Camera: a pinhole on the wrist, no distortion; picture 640 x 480 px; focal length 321.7 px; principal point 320.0 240.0 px. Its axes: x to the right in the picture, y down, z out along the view. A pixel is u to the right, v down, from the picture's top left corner.
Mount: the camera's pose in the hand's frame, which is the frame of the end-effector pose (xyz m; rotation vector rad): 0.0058 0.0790 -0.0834 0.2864 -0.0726 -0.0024
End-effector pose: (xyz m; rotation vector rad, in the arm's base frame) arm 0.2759 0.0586 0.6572 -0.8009 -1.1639 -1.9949
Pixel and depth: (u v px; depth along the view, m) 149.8 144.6 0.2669
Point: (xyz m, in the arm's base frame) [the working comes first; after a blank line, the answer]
In the camera's frame: -0.1412 -0.0791 0.2669

0.3315 0.2477 0.5613
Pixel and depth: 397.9 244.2 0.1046
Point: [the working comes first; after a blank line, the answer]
In the camera's frame: 0.0253 0.0014 0.1046

0.3058 0.0512 0.7073
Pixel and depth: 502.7 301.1 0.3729
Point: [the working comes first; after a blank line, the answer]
In the camera's frame: 0.2118 0.0708 0.3729

0.2491 0.2738 0.9497
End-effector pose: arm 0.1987 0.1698 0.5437 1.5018 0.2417 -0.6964
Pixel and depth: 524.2 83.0 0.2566
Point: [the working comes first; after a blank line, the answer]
In the camera's frame: 0.1629 -0.1252 0.2566

0.2158 0.0053 0.3767
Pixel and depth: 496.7 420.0 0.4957
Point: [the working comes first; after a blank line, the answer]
In the camera's frame: 0.2723 0.2774 0.4957

0.3684 -0.3797 0.6209
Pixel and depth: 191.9 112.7 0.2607
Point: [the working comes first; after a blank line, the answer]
In the camera's frame: -0.1038 -0.1032 0.2607

0.0217 0.0842 0.5432
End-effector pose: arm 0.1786 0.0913 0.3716 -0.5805 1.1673 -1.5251
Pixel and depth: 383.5 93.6 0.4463
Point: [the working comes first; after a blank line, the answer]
In the camera's frame: 0.0881 -0.2031 0.4463

0.2960 -0.0890 0.6914
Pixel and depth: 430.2 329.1 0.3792
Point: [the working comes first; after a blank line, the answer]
In the camera's frame: 0.1299 0.1050 0.3792

0.4455 -0.1207 0.4124
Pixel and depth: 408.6 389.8 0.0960
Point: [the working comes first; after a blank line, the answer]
In the camera's frame: 0.0264 0.0447 0.0960

0.2328 0.0654 0.2912
